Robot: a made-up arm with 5 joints.
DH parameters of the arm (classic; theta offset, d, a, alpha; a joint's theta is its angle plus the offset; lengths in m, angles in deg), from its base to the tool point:
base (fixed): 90 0.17 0 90
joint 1: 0 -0.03 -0.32 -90
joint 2: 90 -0.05 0.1 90
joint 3: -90 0.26 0.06 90
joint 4: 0 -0.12 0.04 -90
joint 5: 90 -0.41 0.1 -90
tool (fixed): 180 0.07 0 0
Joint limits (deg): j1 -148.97..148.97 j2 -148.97..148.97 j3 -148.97..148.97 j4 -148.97..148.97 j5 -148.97..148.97
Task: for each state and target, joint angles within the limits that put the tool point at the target. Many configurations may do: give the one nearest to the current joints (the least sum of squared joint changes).
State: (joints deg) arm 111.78 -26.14 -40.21 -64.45 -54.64
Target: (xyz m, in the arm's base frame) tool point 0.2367 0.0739 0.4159
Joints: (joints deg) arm 98.43 -83.64 -63.30 -106.68 -41.43
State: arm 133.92 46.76 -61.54 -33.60 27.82
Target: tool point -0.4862 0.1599 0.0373
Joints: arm 135.14 -2.19 -58.28 -56.47 34.50
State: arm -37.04 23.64 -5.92 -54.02 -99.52
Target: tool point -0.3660 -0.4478 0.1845
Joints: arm -2.14 1.93 -27.70 -48.41 -89.77
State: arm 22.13 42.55 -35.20 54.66 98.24
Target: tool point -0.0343 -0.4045 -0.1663
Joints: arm 8.74 21.19 -23.31 30.65 94.28
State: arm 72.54 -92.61 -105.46 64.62 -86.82
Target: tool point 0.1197 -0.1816 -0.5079
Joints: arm 69.51 -81.27 -111.07 48.48 -87.30
